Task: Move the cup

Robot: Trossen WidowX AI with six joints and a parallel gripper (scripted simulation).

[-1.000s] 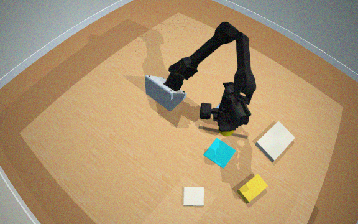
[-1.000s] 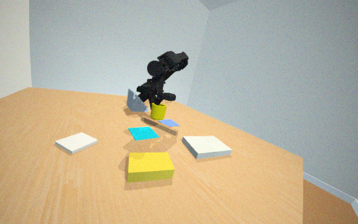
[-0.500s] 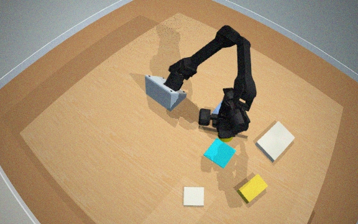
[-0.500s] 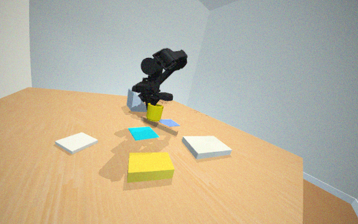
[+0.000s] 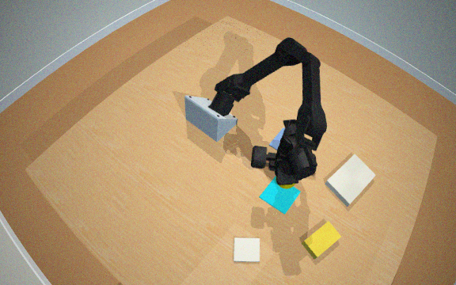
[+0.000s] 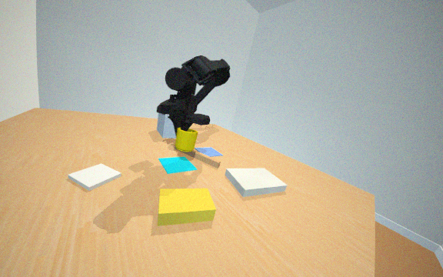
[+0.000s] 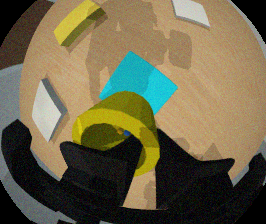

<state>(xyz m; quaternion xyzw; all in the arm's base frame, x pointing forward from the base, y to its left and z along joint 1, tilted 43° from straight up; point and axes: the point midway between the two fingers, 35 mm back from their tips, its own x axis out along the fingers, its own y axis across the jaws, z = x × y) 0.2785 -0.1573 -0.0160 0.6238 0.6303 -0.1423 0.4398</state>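
My gripper tip is now 90 mm above the cyan pad, 30 mm short of it and 10 mm to the left of it. The rest, counted from my gripper tip: small white slab 240 mm to the right, 80 mm below, 30 mm ahead; yellow cup 20 mm ahead, 10 mm to the left; pale blue pad 190 mm to the left, 90 mm below, 30 mm behind.
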